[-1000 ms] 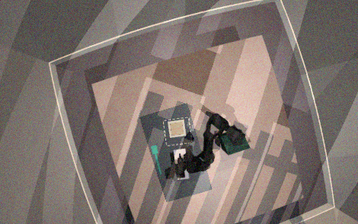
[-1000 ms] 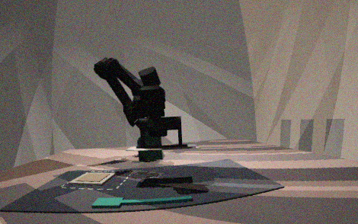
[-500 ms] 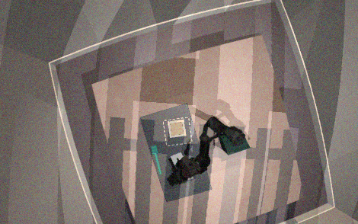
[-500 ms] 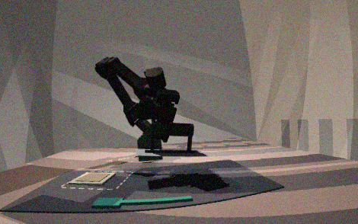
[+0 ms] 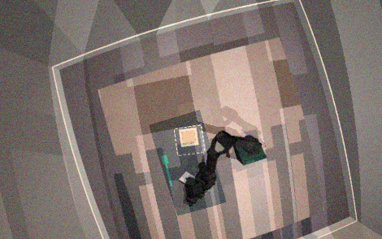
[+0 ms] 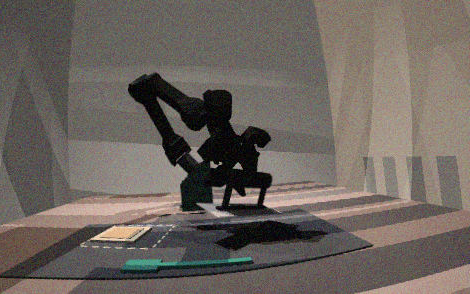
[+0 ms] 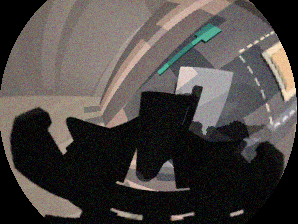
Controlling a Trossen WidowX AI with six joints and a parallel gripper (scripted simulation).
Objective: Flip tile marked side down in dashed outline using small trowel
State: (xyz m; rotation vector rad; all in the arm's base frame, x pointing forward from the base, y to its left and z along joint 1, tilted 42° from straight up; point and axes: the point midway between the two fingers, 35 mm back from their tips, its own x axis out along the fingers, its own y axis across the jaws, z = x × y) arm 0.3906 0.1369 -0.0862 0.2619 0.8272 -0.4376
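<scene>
Now: the small trowel 20 mm to the right of my gripper tip and 20 mm behind it. The rest, counted from my gripper tip: tile: 310 mm to the right, 100 mm below, 50 mm behind; then dark mat: 130 mm to the right, 120 mm below, 10 mm behind; then green paddle-shaped trowel: 140 mm to the right, 130 mm ahead, 100 mm below.
</scene>
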